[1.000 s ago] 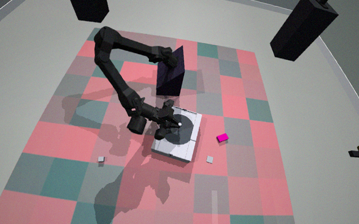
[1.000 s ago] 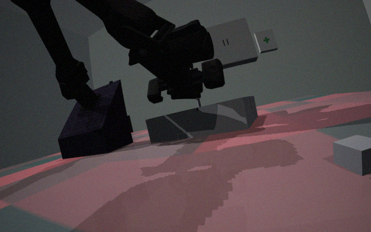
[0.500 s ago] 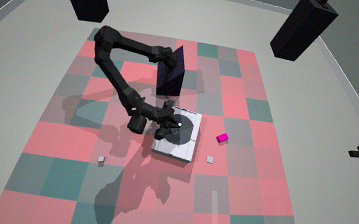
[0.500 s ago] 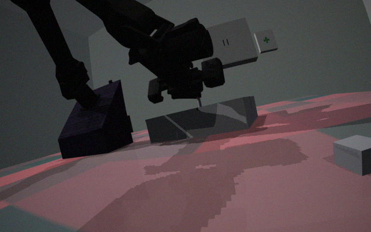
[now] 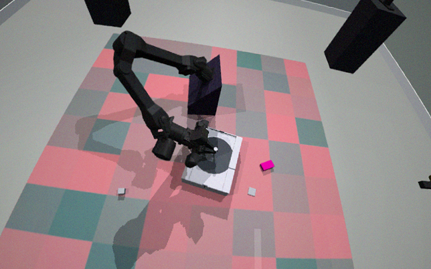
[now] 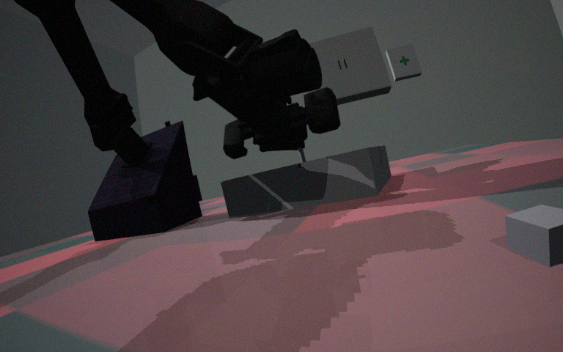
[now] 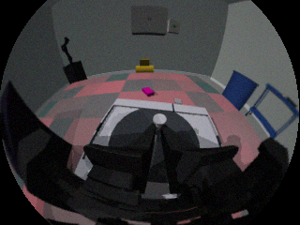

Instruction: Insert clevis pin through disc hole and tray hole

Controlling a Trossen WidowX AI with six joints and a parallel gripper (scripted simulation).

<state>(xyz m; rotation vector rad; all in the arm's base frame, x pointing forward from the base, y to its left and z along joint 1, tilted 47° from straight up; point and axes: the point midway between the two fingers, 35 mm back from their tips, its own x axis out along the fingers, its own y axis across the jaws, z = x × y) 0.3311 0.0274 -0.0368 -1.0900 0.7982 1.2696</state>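
Right now my gripper tip is 10 mm above the steel clevis pin. From my gripper tip the other things lie so: dark aluminium disc: 30 mm below; grey cube: 330 mm to the right, 180 mm ahead, 80 mm below; steel tray: 50 mm below, 10 mm ahead.
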